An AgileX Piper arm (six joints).
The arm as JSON. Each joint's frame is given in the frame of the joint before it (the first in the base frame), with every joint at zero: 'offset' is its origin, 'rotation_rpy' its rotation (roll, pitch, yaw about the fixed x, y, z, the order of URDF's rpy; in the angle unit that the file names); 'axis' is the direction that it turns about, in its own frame. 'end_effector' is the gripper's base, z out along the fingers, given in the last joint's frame.
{
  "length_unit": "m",
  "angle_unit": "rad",
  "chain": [
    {
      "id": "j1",
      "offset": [
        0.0,
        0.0,
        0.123
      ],
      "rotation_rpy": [
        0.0,
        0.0,
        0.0
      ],
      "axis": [
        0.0,
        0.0,
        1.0
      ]
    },
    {
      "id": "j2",
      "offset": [
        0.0,
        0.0,
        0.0
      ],
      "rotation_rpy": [
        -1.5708,
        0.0,
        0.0
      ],
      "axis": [
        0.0,
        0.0,
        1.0
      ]
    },
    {
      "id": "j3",
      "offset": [
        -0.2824,
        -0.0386,
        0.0
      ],
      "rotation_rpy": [
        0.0,
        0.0,
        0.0
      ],
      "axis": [
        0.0,
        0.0,
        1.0
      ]
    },
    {
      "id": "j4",
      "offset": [
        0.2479,
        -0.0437,
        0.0
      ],
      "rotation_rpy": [
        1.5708,
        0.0,
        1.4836
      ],
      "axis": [
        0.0,
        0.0,
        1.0
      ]
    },
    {
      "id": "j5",
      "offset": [
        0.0,
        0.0,
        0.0
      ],
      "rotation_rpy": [
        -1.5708,
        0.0,
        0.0
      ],
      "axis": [
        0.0,
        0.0,
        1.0
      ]
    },
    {
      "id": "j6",
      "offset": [
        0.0,
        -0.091,
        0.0
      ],
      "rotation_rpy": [
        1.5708,
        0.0,
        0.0
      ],
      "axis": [
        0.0,
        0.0,
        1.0
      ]
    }
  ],
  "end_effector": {
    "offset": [
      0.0,
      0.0,
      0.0
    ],
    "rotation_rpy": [
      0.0,
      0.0,
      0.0
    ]
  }
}
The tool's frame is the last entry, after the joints.
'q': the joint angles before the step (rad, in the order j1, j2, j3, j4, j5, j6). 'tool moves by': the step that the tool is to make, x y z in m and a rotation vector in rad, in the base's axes. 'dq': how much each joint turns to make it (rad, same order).
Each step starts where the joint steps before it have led.
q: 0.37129 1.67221 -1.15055 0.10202 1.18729 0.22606
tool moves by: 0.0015 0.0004 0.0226 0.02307 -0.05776 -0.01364
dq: -0.00081 -0.03812 -0.04662 0.00000 0.02124 0.01490
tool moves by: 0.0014 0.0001 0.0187 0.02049 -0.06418 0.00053
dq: -0.00014 -0.03086 -0.03782 -0.00443 0.00136 0.00084
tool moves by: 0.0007 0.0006 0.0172 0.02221 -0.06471 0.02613
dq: 0.00097 -0.02694 -0.03479 0.00031 -0.00429 -0.02592
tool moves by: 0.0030 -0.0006 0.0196 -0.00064 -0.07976 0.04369
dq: 0.00093 -0.01924 -0.05212 -0.02284 0.00044 -0.03932
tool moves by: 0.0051 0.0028 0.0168 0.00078 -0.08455 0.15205
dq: -0.00015 -0.00220 -0.05798 0.00969 -0.00716 -0.15932
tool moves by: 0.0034 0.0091 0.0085 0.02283 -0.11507 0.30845
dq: 0.00013 -0.00028 -0.02099 0.08966 -0.05467 -0.34250
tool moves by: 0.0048 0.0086 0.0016 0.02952 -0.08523 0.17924
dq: 0.00133 0.01147 -0.00736 0.07883 -0.05469 -0.21504
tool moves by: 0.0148 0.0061 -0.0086 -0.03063 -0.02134 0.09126
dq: -0.00019 0.06090 -0.03952 0.00533 -0.00676 -0.10503
